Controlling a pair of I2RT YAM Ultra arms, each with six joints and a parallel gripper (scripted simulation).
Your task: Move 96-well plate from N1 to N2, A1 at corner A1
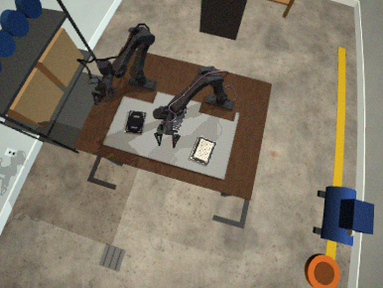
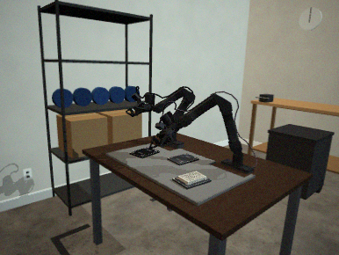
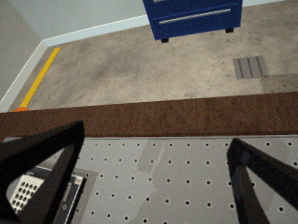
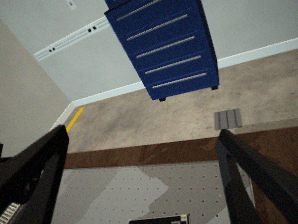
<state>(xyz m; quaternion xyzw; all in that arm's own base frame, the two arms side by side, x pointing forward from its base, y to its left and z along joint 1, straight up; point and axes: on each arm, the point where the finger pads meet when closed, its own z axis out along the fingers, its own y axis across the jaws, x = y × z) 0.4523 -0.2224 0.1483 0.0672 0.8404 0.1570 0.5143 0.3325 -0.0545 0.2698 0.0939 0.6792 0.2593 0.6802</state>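
The 96-well plate is 6 cm behind my left hand, 22 cm to the left of it and 12 cm below it.
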